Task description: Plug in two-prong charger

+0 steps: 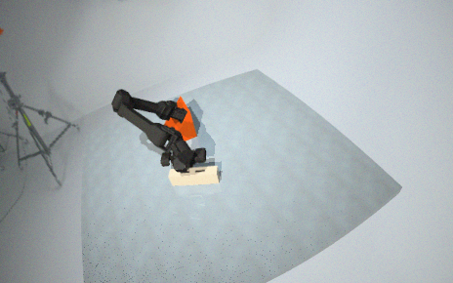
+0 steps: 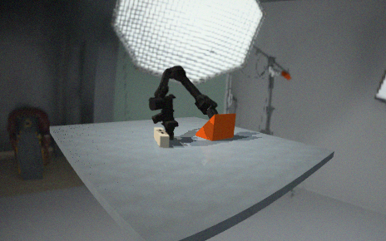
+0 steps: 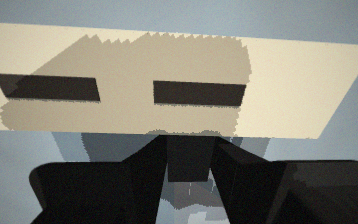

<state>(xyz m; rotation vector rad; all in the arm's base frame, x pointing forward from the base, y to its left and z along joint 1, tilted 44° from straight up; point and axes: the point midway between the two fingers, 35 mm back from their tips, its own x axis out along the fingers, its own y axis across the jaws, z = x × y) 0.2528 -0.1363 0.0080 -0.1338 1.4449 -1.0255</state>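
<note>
The dark two-prong charger is 20 mm ahead of my gripper tip, 10 mm to the right of it and 10 mm above it.
</note>
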